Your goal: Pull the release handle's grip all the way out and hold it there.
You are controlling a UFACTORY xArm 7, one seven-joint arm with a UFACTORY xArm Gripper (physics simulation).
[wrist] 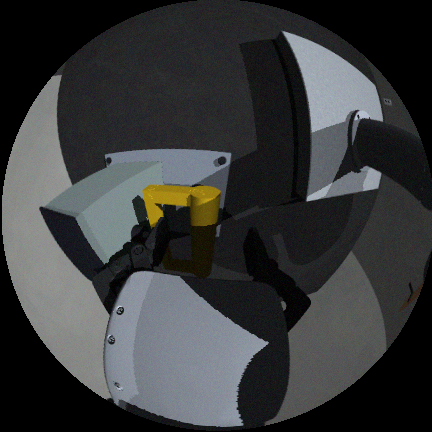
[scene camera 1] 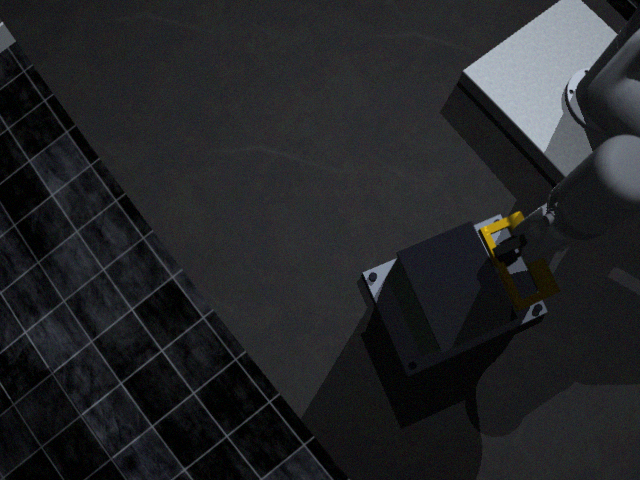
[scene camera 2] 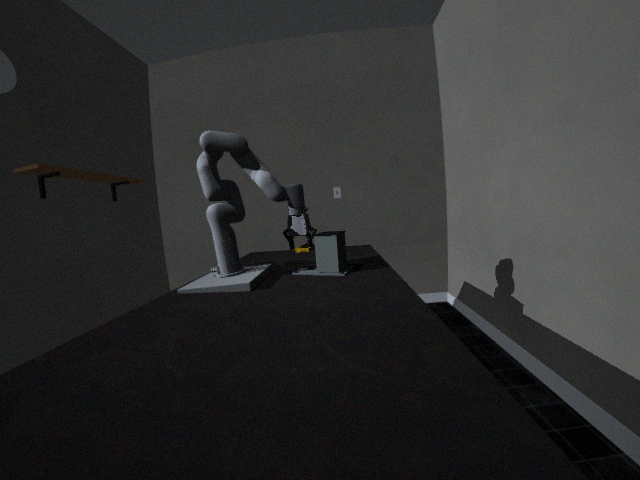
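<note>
The release handle's yellow grip (scene camera 1: 546,279) (scene camera 2: 301,250) (wrist: 204,240) is a thick bar on a rectangular yellow frame, standing out from the side of a grey-green housing box (scene camera 1: 439,273) (scene camera 2: 327,254) (wrist: 112,200). My gripper (scene camera 2: 301,246) (wrist: 207,232) is open, pointing down at the grip. In the wrist view one finger is on the housing side, over the frame's opening, and the other is beyond the bar's outer side. The bar lies between them, with gaps on both sides. How deep the fingertips reach beside the bar is hard to tell.
The housing stands on a pale bolted base plate (scene camera 1: 379,273) (wrist: 185,165). The arm's white base block (scene camera 1: 532,82) (scene camera 2: 222,281) (wrist: 335,95) is on the grip's side of the housing. A wooden shelf (scene camera 2: 77,174) is on the left wall.
</note>
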